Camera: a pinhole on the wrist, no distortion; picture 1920 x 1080 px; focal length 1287.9 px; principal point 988.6 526.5 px. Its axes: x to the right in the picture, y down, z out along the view. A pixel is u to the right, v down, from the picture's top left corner.
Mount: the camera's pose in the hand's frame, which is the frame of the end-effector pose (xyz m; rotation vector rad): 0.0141 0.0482 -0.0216 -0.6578 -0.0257 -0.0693
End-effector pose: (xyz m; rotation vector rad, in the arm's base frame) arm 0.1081 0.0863 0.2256 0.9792 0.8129 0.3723
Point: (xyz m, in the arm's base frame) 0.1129 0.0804 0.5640
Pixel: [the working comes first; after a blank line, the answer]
In the camera's frame: -0.1695 0.0943 0.2480

108 1016
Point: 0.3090 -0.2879 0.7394
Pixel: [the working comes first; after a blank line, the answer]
In the camera's frame: -0.3231 -0.1973 0.5582

243 71
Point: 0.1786 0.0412 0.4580
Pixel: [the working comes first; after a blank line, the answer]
In the camera's frame: -0.0965 -0.0091 0.2151

410 472
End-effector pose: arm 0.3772 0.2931 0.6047 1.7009 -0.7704 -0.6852
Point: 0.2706 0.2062 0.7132
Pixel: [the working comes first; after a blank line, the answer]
In the camera's frame: -0.0182 -0.0091 0.1572

839 452
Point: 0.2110 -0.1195 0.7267
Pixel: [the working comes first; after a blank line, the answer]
In the camera's frame: 0.2035 -0.0698 0.3959

1651 299
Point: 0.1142 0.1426 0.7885
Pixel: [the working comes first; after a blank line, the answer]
In the camera's frame: -0.0700 -0.0122 0.3347

719 479
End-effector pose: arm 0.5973 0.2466 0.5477 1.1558 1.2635 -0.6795
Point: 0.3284 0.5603 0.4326
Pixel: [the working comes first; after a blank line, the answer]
In the camera's frame: 0.0891 0.0504 -0.4168

behind the camera
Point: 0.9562 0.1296 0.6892
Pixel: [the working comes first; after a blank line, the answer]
In the camera's frame: -0.0924 0.0607 0.3658

663 740
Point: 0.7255 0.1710 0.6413
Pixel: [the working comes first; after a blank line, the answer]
In the camera's frame: -0.0859 -0.0310 0.1450

226 251
